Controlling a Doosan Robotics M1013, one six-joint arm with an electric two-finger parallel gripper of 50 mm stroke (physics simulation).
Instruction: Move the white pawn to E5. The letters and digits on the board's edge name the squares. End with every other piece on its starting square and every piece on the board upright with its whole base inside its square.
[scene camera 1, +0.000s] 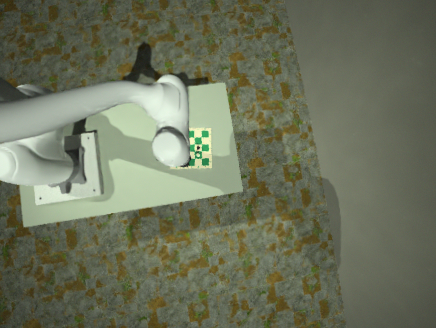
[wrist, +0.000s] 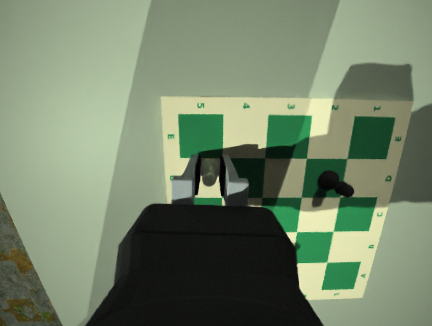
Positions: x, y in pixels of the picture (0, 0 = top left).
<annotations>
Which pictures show the chessboard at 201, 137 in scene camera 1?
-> Scene camera 1 and the wrist view: all of them.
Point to a chessboard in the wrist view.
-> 281, 145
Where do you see the gripper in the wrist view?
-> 210, 167
</annotations>
